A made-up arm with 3 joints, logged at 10 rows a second.
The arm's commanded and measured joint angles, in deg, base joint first. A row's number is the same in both.
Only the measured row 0 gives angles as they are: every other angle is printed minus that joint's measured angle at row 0.
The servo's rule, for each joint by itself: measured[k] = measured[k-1] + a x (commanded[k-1-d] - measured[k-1]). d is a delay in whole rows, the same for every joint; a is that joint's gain. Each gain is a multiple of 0.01, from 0.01 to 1. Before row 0 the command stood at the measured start. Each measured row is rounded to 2 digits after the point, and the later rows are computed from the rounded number. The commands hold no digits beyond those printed.
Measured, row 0: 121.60 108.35 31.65
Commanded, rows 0 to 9: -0.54 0.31 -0.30; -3.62 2.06 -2.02; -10.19 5.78 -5.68; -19.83 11.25 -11.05; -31.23 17.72 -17.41; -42.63 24.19 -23.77; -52.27 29.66 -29.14; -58.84 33.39 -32.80; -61.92 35.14 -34.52; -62.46 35.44 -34.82
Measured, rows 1 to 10: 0.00 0.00 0.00; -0.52 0.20 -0.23; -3.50 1.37 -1.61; -9.92 4.15 -4.74; -19.43 8.62 -9.60; -30.76 14.35 -15.61; -42.16 20.55 -21.89; -51.87 26.29 -27.47; -58.56 30.76 -31.57; -61.79 33.52 -33.84
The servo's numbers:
d 1
a 0.96 0.63 0.77

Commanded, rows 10 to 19: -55.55 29.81 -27.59; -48.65 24.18 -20.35; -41.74 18.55 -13.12; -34.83 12.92 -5.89; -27.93 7.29 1.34; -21.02 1.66 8.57; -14.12 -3.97 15.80; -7.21 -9.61 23.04; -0.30 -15.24 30.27; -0.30 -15.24 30.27
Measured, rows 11 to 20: -62.43 34.73 -34.59; -55.83 31.63 -29.20; -48.94 26.94 -22.39; -42.03 21.65 -15.25; -35.12 16.15 -8.04; -28.22 10.57 -0.82; -21.31 4.96 6.41; -14.41 -0.67 13.64; -7.50 -6.30 20.88; -0.59 -11.93 28.11
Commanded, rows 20 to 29: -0.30 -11.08 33.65; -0.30 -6.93 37.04; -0.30 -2.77 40.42; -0.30 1.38 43.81; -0.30 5.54 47.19; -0.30 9.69 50.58; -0.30 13.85 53.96; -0.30 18.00 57.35; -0.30 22.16 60.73; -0.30 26.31 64.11
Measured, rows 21 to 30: -0.31 -14.02 29.77; -0.30 -12.17 32.76; -0.30 -8.87 36.06; -0.30 -5.03 39.42; -0.30 -0.99 42.80; -0.30 3.12 46.18; -0.30 7.26 49.57; -0.30 11.41 52.95; -0.30 15.56 56.34; -0.30 19.72 59.72
